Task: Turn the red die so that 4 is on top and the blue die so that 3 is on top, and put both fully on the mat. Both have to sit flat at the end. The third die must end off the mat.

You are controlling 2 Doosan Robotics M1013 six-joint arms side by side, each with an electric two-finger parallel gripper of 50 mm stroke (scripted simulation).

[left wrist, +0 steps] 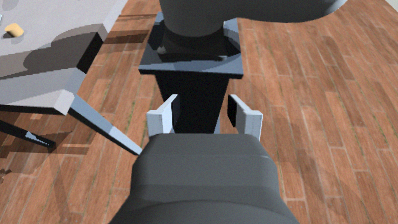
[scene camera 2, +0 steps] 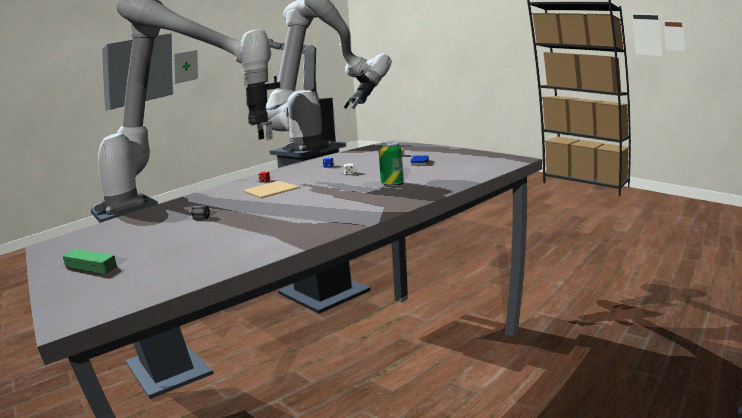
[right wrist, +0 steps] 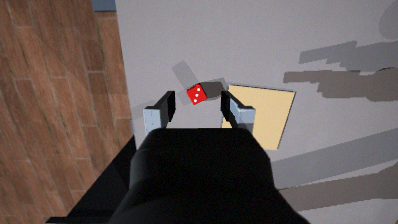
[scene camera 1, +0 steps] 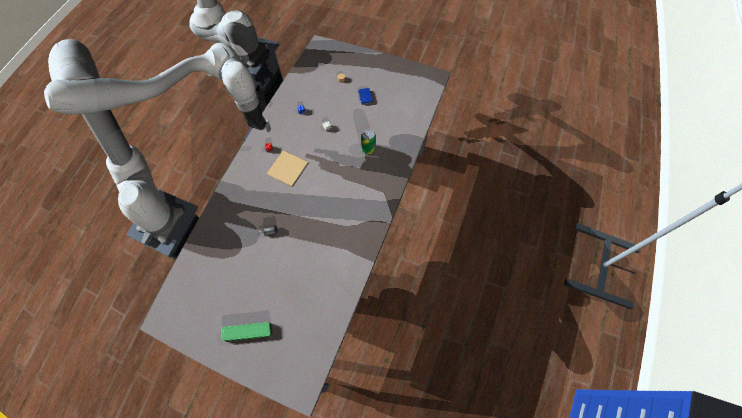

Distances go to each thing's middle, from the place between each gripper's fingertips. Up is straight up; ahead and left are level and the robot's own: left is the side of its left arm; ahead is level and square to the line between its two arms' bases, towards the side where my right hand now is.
My right gripper [scene camera 2: 265, 139] is now 12 cm short of the tan mat [scene camera 1: 287, 167], 10 cm to the left of it and 16 cm above it.
My left hand is 980 mm to the left of the tan mat, 490 mm short of it and 160 mm above it.
